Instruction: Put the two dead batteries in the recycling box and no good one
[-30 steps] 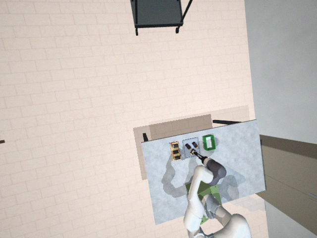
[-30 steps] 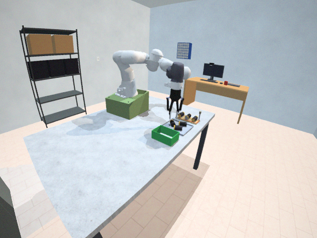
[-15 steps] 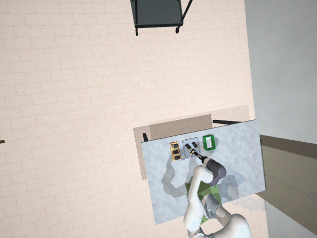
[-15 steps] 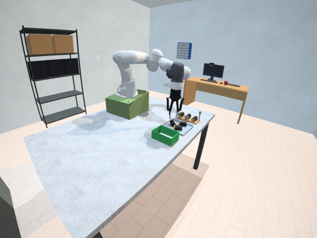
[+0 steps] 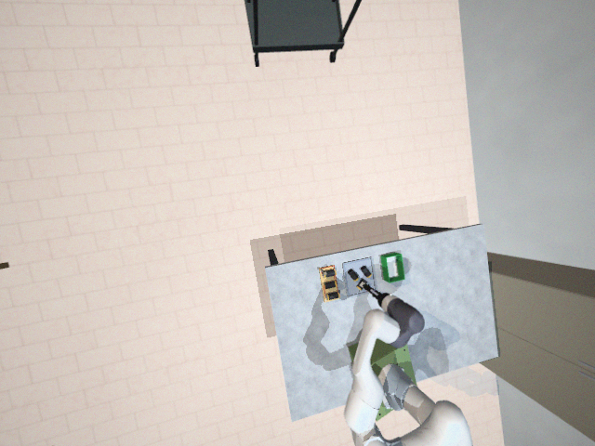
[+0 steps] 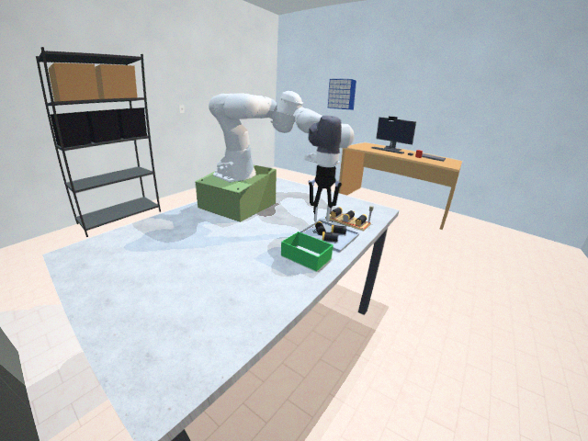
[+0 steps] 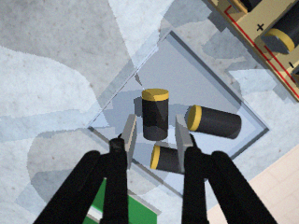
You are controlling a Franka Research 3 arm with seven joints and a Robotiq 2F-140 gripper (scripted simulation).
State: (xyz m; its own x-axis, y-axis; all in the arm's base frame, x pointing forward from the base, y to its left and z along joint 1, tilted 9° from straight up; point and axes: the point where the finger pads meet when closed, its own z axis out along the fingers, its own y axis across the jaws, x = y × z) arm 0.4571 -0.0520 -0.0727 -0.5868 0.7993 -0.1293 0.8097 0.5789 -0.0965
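Right now my hand is 4 cm short of the grey tray and 8 cm above it. The rest, counted from my hand: green recycling box (4 cm ahead, 20 cm to the right, 7 cm below); then post (16 cm ahead, 21 cm to the left, 5 cm below).
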